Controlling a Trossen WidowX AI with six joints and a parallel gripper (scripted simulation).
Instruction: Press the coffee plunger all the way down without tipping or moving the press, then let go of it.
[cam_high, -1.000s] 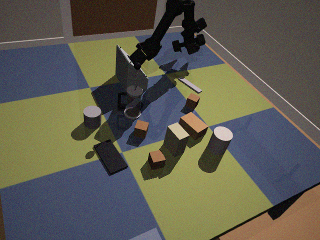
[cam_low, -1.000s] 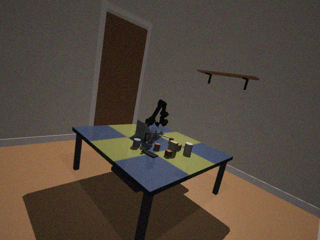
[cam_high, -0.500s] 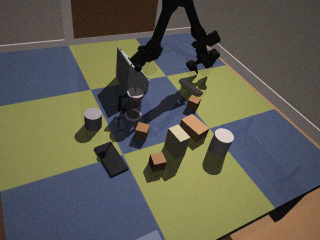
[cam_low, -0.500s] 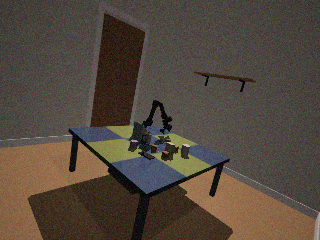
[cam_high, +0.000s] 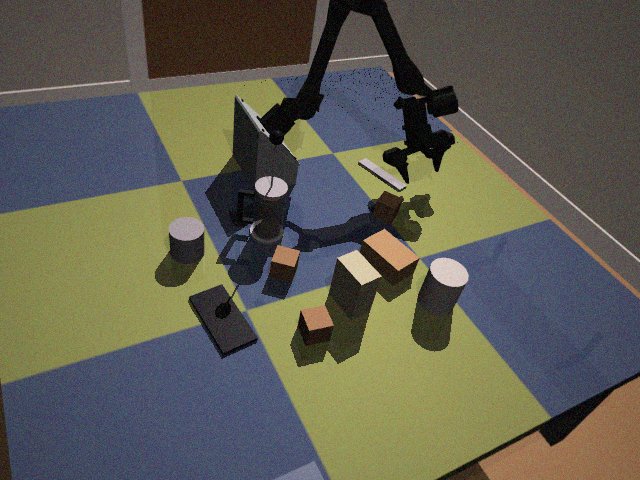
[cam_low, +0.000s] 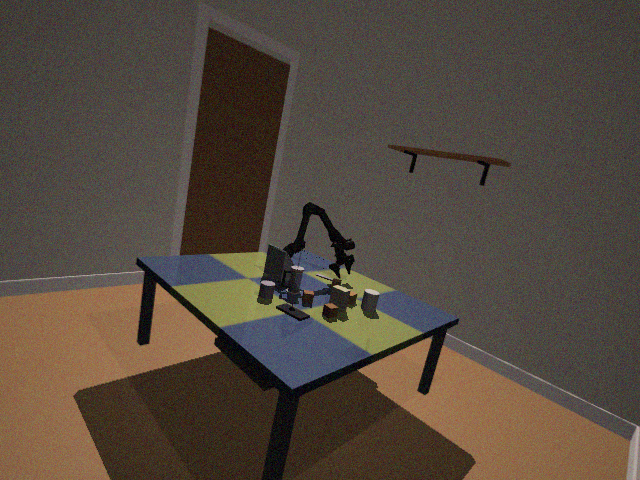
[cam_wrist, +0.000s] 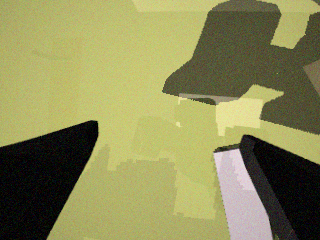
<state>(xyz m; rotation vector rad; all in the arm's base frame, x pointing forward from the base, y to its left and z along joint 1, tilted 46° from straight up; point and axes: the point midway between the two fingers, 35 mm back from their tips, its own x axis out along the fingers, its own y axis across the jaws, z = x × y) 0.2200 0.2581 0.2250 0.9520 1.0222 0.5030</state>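
Now: the coffee press 470 mm to the right of my gripper tip, 90 mm above it and 20 mm behind it. The rest, counted from my gripper tip: flat white bar: 90 mm behind, 60 mm to the right, 40 mm below; tall cream block: 400 mm to the right, 240 mm ahead, 20 mm above; orange block: 260 mm to the right, 190 mm ahead, 10 mm below.
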